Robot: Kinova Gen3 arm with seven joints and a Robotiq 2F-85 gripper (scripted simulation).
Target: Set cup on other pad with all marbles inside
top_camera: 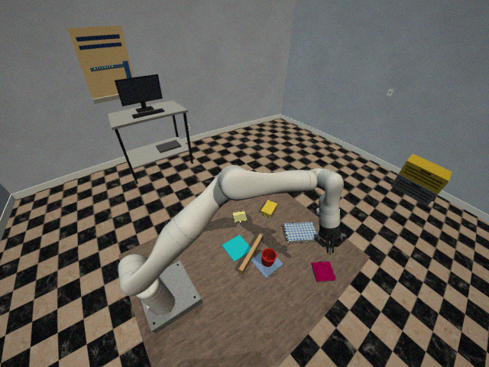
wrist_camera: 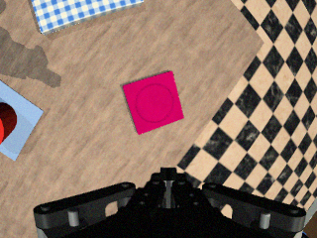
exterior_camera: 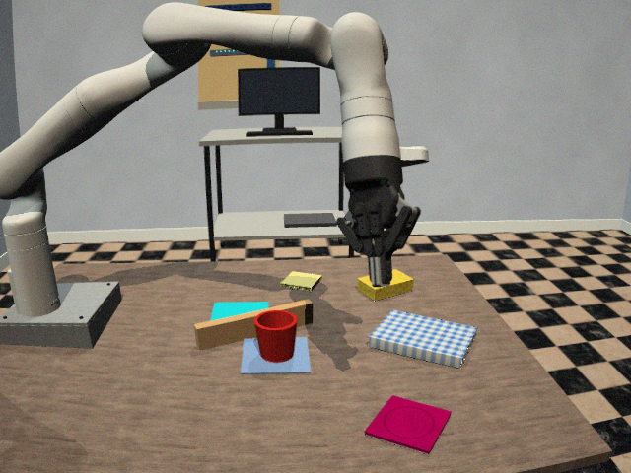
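My hand is 22 cm above the red cup, 19 cm to the right of it and 14 cm past it. The rest, counted from my hand: tan wooden rail 27 cm to the left, 23 cm below, 19 cm behind; then yellow block 46 cm to the left, 22 cm below, 9 cm ahead.
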